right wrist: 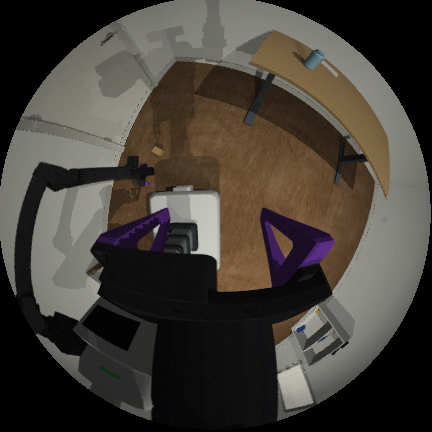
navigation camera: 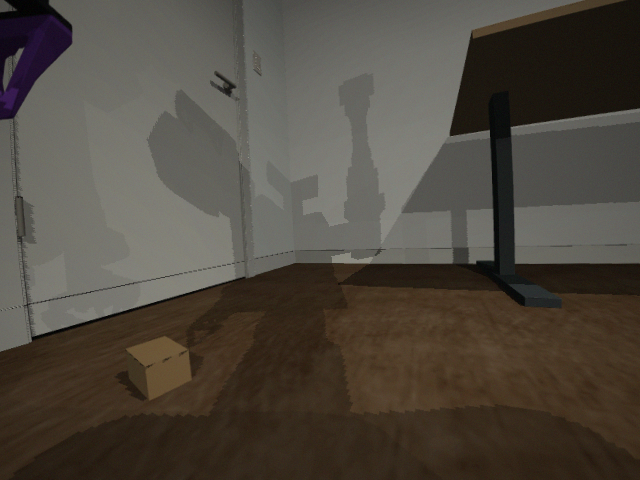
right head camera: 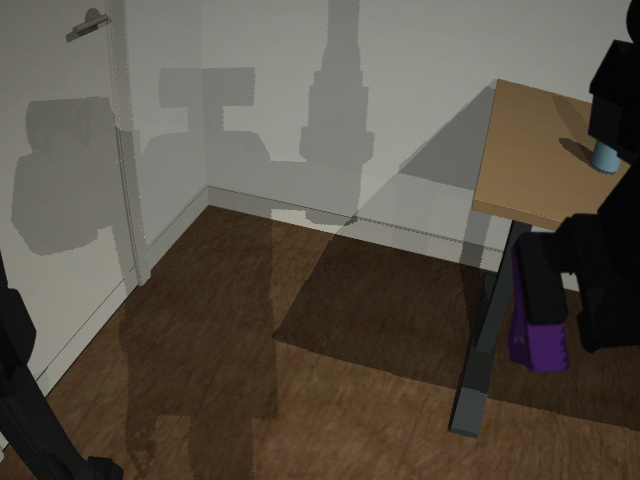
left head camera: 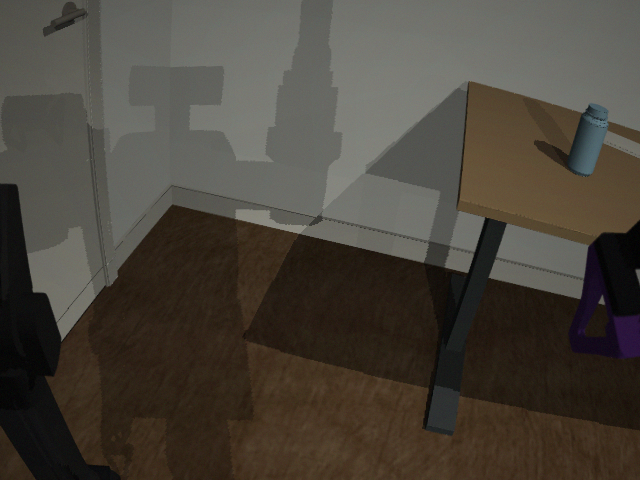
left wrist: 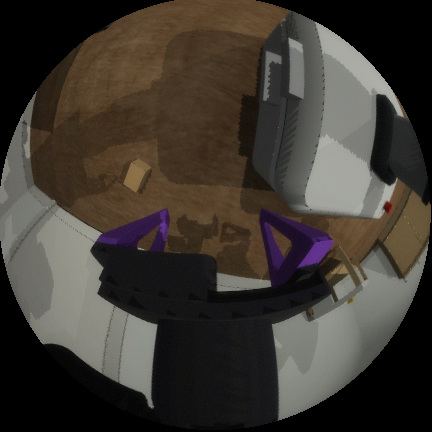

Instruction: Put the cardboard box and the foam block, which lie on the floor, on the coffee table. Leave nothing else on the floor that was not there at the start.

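Places are measured from the left arm's base along level axes (x back, y right, z up), in millimetres.
Pixels of known places: left gripper, between the fingertips: (left wrist: 213,213); right gripper, between the fingertips: (right wrist: 214,212) (right head camera: 579,345) (left head camera: 626,336).
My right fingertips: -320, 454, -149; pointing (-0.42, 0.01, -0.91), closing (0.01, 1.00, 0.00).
For each thing: its top centre in the pictures, then the offset to it from my right fingertips, as dx, dy, dz. Level surfaces: height alone.
- small tan cardboard box, centre of its top: (navigation camera: 156,349) (left wrist: 133,177) (right wrist: 156,150) -374, -510, -958
- tall wooden desk, height of its surface: dz -288
- blue bottle, centre of its top: (left head camera: 598,107) -798, +546, -123
The small tan cardboard box (left wrist: 136,176) (right wrist: 157,150) (navigation camera: 158,367) sits on the floor near the door wall, ahead of the robot's base. My left gripper (left wrist: 213,213) is open and empty above the floor; in the left wrist view the box lies beyond its left-hand finger, apart from it. One left finger also shows at the top left of the navigation view. My right gripper (right wrist: 214,212) is open and empty, high above the floor; its purple fingers also show at the right of both head views. The foam block does not show. I cannot identify the coffee table with certainty.
A tall wooden desk (left head camera: 516,170) (right wrist: 345,100) with a blue bottle (left head camera: 588,140) (right wrist: 314,59) stands by the wall. The white base (left wrist: 345,170) (right wrist: 210,215) is beside the left gripper. A tan panel (left wrist: 407,235) shows at the right edge. Grey shelving (right wrist: 341,341) stands lower right.
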